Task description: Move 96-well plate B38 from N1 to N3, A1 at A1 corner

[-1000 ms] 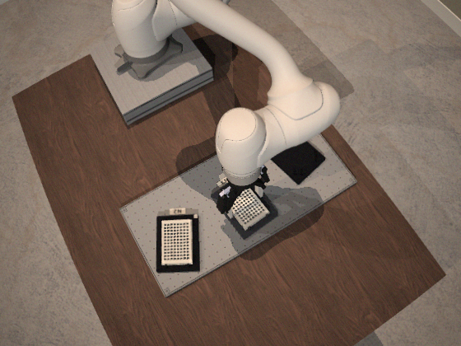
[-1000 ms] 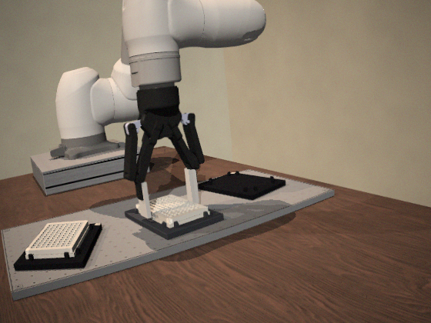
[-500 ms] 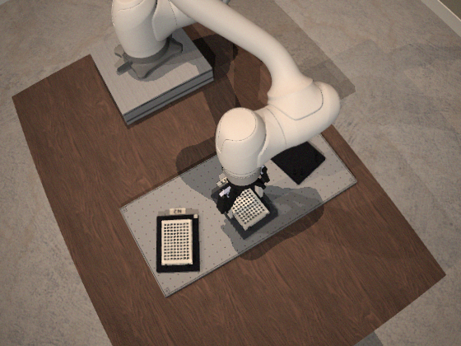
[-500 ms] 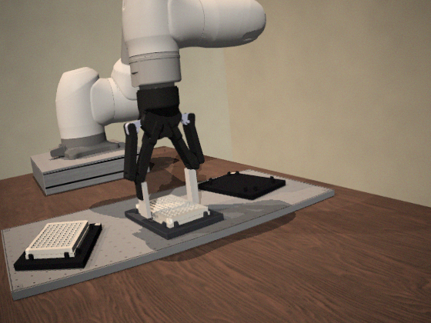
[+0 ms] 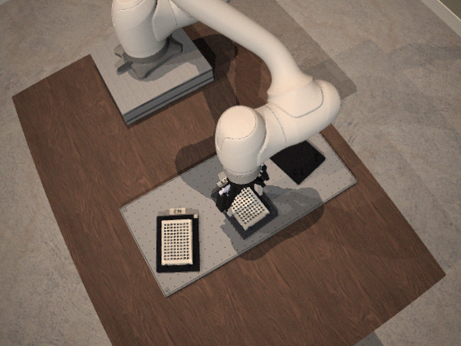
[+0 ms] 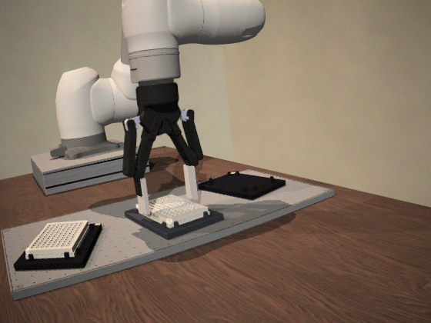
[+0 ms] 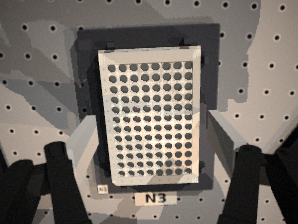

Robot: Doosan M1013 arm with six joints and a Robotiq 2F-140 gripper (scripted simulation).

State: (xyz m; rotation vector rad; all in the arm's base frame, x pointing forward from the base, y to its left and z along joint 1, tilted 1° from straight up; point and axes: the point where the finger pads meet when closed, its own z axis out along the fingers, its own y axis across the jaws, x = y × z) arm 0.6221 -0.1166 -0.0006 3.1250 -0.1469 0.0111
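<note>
Now: hand 3 cm above the white 96-well plate B38. The rest, counted from my hand: N3 label (9 cm behind, 1 cm to the left, 5 cm below); then N2 label (11 cm behind, 15 cm to the right, 5 cm below); then dark grey landing nest N3 (4 cm below).
</note>
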